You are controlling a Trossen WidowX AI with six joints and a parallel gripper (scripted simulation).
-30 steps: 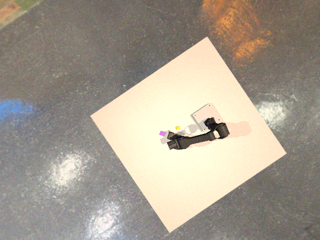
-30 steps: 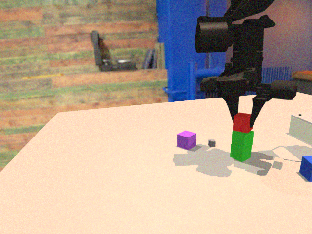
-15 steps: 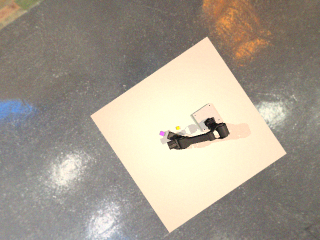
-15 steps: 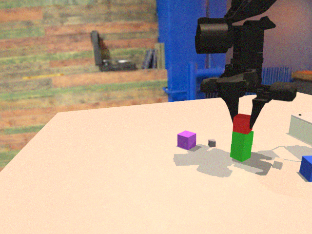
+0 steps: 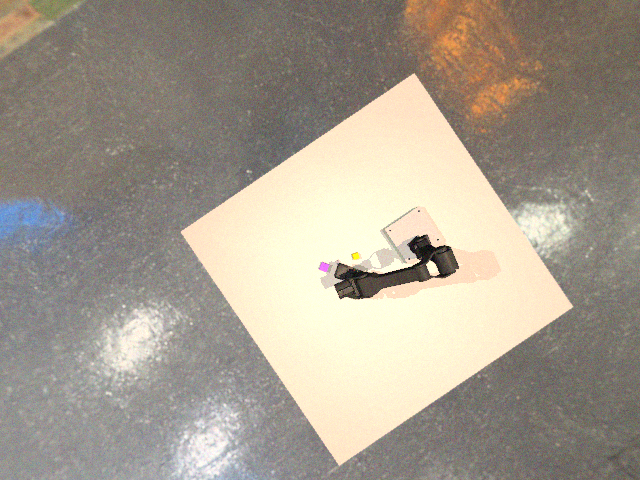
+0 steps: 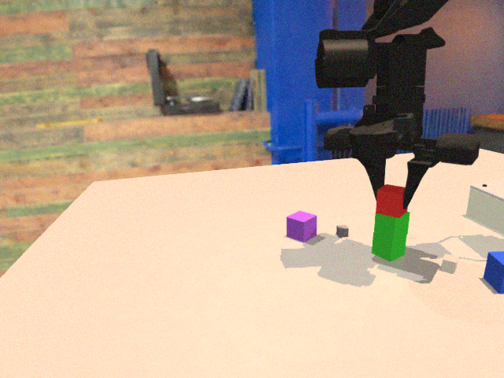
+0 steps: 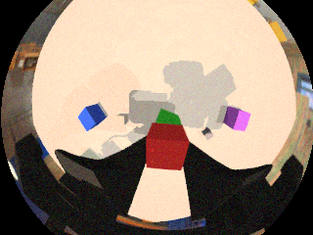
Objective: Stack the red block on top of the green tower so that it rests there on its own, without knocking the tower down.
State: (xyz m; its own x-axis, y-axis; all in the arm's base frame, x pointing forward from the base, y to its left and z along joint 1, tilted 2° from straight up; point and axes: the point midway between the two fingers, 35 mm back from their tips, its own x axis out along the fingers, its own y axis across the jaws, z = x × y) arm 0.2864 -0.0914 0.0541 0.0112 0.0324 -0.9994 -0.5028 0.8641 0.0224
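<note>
The red block is 1 cm above my gripper tip. Round my gripper tip: purple block 8 cm ahead, 11 cm to the right, 6 cm below; yellow block 6 cm behind, 5 cm to the right, 6 cm below; small grey cube 2 cm ahead, 8 cm to the right, 7 cm below.
</note>
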